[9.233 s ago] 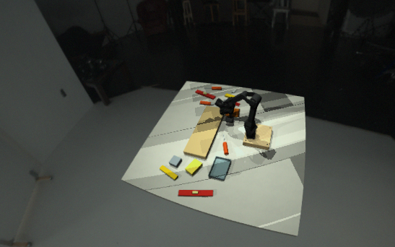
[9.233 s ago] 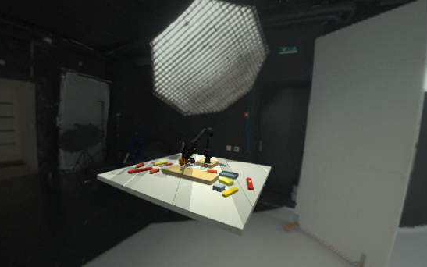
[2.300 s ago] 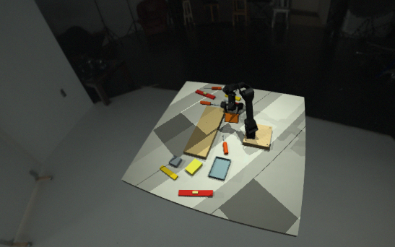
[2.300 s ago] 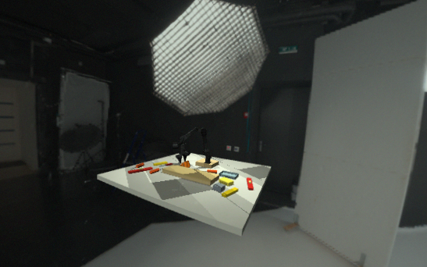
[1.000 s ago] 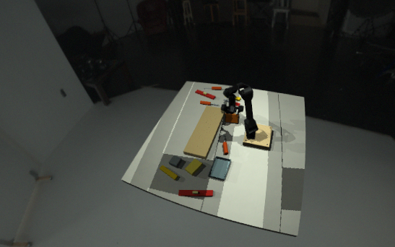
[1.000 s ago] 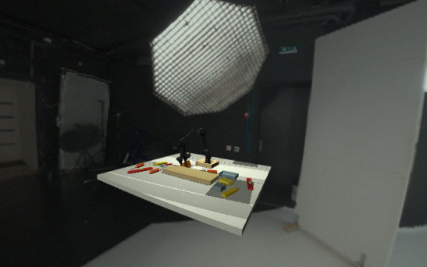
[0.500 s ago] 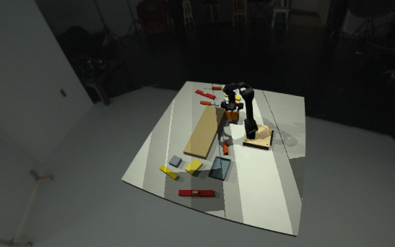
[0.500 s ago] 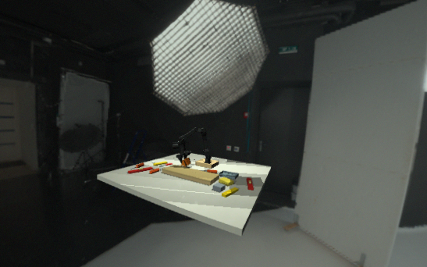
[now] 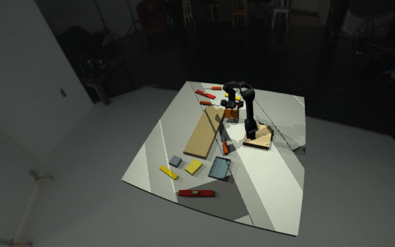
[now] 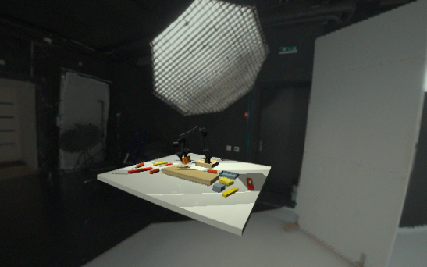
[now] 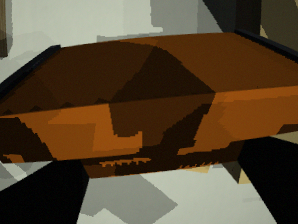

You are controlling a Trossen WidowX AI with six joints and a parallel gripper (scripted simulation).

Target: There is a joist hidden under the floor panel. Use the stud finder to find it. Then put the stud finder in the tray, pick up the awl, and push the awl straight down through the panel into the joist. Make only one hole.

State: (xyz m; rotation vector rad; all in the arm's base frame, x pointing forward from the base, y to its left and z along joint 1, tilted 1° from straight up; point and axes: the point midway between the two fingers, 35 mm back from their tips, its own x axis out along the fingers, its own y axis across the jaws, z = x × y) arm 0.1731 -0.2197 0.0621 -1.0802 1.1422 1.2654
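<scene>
My gripper tip is now 1 cm past the stud finder and 1 cm to the right of it. Round my gripper tip: blue-grey tray (2 cm ahead, 51 cm to the left, 6 cm below); yellow block (21 cm ahead, 53 cm to the left, 6 cm below); awl (2 cm behind, 4 cm to the right, 7 cm below).
</scene>
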